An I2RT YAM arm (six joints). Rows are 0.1 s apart.
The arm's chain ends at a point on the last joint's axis. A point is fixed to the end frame.
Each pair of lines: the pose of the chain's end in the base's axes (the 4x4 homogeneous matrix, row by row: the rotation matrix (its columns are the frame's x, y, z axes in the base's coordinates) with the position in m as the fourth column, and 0 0 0 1 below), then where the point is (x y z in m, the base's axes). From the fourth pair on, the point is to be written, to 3 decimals.
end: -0.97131 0.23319 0.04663 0.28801; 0.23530 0.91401 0.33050 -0.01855; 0.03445 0.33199 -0.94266 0.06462; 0 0 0 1
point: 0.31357 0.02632 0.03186
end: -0.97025 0.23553 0.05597 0.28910; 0.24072 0.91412 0.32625 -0.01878; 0.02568 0.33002 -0.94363 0.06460; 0 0 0 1
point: 0.31517 0.02581 0.03186
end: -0.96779 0.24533 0.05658 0.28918; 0.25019 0.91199 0.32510 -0.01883; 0.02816 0.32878 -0.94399 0.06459; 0 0 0 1
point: 0.31559 0.02549 0.03175
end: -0.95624 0.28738 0.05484 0.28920; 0.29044 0.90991 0.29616 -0.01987; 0.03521 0.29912 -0.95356 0.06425; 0 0 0 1
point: 0.317 0.022 0.030
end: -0.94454 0.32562 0.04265 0.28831; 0.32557 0.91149 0.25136 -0.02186; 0.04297 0.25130 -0.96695 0.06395; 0 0 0 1
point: 0.317 0.018 0.027
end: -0.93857 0.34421 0.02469 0.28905; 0.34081 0.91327 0.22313 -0.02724; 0.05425 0.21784 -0.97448 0.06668; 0 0 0 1
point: 0.317 0.011 0.028
